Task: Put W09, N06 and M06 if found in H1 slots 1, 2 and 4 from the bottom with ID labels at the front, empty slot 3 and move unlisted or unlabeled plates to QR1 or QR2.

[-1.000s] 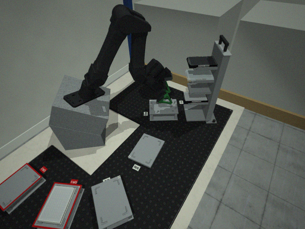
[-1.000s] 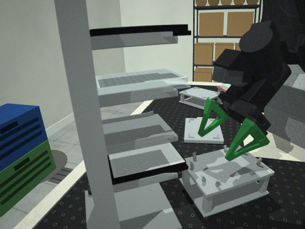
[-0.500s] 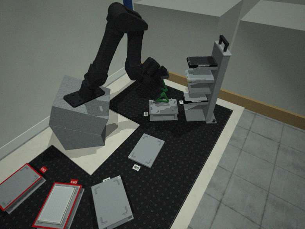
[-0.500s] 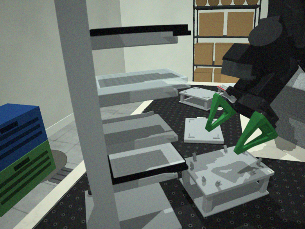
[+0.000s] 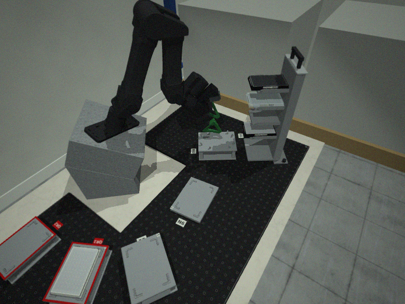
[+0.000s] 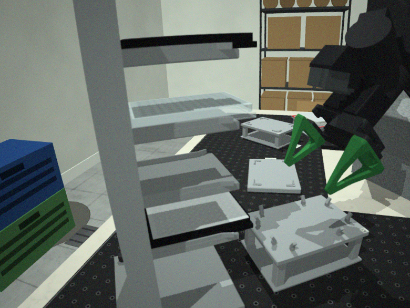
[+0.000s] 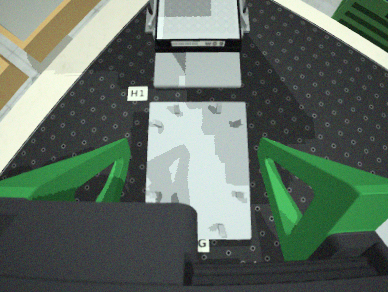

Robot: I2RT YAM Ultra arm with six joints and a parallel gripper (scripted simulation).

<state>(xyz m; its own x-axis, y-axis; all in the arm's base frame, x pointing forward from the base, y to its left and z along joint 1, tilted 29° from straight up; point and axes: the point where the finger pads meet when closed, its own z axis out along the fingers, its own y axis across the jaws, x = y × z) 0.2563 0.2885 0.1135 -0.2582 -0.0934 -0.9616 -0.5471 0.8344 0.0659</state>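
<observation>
Right now my hand is 140 mm short of the clear plate, 100 mm to the right of it and 110 mm below it. The rest, counted from my hand: plate hotel H1: 210 mm ahead, 140 mm to the left, 50 mm above; then H1 tag: 40 mm ahead, 150 mm to the left, 150 mm below; then regrip nest RG: 100 mm below.
</observation>
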